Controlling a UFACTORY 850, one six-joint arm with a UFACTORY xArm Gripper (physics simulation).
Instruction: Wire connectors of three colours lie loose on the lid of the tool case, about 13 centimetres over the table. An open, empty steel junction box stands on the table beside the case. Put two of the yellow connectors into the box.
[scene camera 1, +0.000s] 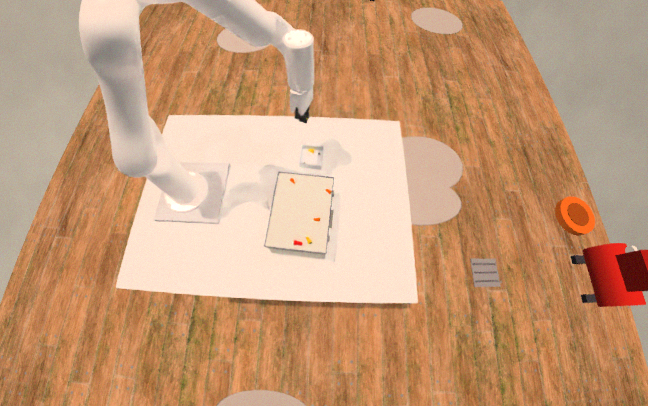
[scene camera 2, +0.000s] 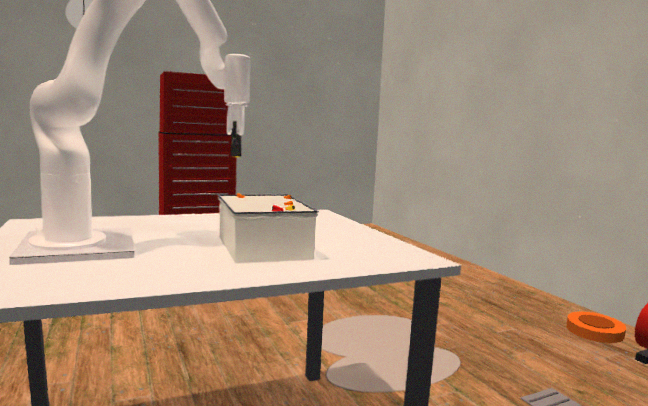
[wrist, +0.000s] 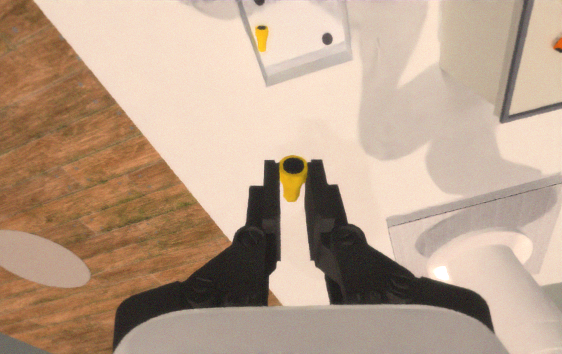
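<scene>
My gripper (scene camera 1: 301, 119) (scene camera 2: 236, 153) (wrist: 292, 181) is shut on a yellow connector (scene camera 2: 237, 157) (wrist: 292, 183), held upright high above the table. The steel junction box (scene camera 1: 312, 162) (wrist: 310, 66) stands open beside the case; in the wrist view it is beyond the fingertips, not beneath them. Another yellow connector (scene camera 1: 311, 150) (wrist: 262, 37) lies in the box, near a side wall. A third yellow connector (scene camera 1: 309, 240) (scene camera 2: 290, 207) lies on the lid of the tool case (scene camera 1: 295, 210) (scene camera 2: 275, 237), near its front edge. The box does not show in scene camera 2.
On the lid lie a red connector (scene camera 1: 298, 243) (scene camera 2: 277, 208) and three orange connectors, one (scene camera 1: 292, 180) (scene camera 2: 240, 195) at the back left, one (scene camera 1: 328, 191) at the back right, one (scene camera 1: 317, 219) nearer the middle. The arm's base plate (scene camera 1: 212, 212) (scene camera 2: 120, 243) is left of the case.
</scene>
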